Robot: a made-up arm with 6 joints.
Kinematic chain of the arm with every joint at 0, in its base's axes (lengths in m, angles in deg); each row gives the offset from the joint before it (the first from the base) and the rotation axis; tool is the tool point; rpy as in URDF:
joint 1: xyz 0 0 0.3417 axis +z
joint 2: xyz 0 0 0 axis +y
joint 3: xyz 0.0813 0 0.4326 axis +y
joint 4: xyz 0.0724 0 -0.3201 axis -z
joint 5: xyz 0 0 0 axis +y
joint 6: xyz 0.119 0 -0.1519 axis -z
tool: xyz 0 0 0 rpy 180 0 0
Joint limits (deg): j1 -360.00..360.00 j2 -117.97..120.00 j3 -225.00..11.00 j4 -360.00..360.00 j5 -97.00..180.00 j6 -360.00..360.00
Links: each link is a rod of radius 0.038 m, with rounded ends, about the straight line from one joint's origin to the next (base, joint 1, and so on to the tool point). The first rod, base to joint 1, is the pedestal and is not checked.
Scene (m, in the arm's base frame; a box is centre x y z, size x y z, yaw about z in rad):
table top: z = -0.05
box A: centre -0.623 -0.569 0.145 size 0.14 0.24 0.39 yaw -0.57
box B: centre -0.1 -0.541 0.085 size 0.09 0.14 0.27 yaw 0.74
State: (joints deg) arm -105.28 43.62 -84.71 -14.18 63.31 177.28
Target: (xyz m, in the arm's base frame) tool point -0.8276 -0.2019 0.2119
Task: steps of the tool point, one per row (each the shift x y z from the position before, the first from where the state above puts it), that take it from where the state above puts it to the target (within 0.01 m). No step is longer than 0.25 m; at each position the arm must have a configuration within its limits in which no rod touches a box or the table.
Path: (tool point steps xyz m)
1: -0.1435 -0.0182 0.0688
2: -0.1468 0.0261 0.0832
3: -0.1349 0.0707 0.0940
4: -0.1336 0.1657 -0.1270
5: -0.0710 0.2015 -0.1283

